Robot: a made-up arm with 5 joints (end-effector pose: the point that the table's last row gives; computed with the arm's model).
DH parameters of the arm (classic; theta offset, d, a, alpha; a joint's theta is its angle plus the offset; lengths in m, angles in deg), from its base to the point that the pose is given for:
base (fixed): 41.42 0 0.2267 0
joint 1: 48.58 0.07 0.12 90
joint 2: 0 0.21 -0.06 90
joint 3: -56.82 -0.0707 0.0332 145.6
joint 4: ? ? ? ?
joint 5: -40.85 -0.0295 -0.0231 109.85
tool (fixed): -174.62 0.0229 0 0
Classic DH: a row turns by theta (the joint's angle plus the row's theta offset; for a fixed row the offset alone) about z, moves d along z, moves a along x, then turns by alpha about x.
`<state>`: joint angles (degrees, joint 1 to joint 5).
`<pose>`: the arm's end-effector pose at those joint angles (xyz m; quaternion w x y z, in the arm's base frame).
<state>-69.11 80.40 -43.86 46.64 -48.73</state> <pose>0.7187 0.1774 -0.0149 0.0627 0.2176 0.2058 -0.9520</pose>
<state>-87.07 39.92 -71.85 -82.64 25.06</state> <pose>0.4973 0.3571 -0.0553 0.1538 -0.7082 0.6862 -0.0621</pose>
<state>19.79 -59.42 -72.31 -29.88 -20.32</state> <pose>0.1345 -0.0665 -0.0401 0.2179 0.7007 0.5435 0.4076</pose>
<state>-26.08 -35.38 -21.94 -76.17 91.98</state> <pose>0.3041 0.3713 -0.3388 0.0636 0.6395 -0.5677 -0.5145</pose>
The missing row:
joint 4: 38.39 -0.4635 0.2515 118.22
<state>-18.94 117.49 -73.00 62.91 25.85</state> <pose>0.5099 0.5431 0.3001 0.3131 0.0169 0.0879 -0.9455</pose>
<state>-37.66 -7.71 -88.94 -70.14 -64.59</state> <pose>0.0212 0.2816 -0.1334 0.1822 0.7057 -0.1800 0.6606</pose>
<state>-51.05 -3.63 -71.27 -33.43 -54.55</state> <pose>0.1240 0.2717 -0.2278 0.1174 0.6403 -0.2300 0.7234</pose>
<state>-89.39 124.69 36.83 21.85 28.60</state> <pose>0.6060 -0.0957 0.3734 0.5004 -0.1802 0.7344 -0.4216</pose>
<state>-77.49 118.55 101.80 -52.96 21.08</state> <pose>0.7006 -0.3324 0.1494 0.6330 0.0890 0.4638 0.6134</pose>
